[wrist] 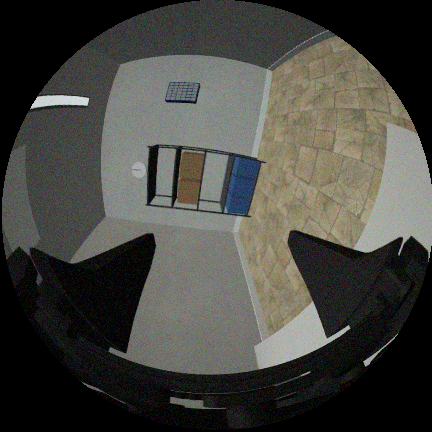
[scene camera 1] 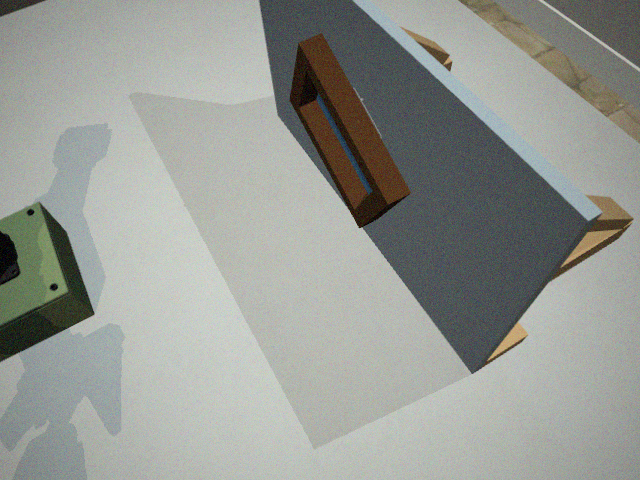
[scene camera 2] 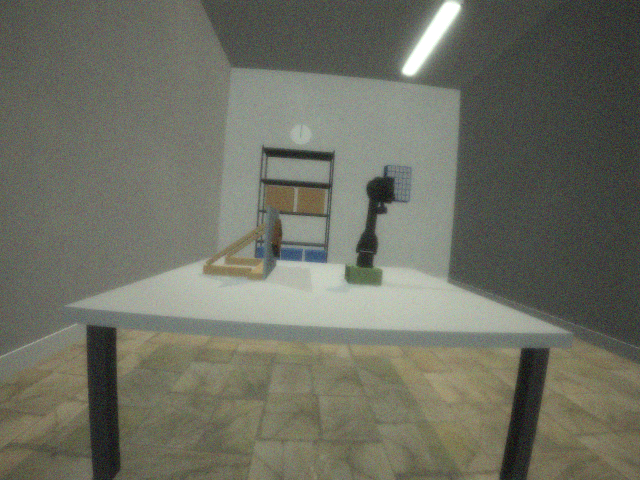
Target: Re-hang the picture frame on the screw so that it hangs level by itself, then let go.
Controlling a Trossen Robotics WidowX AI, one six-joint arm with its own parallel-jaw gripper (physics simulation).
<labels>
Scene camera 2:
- grey wall panel: 269,262
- wooden support: 256,273
</labels>
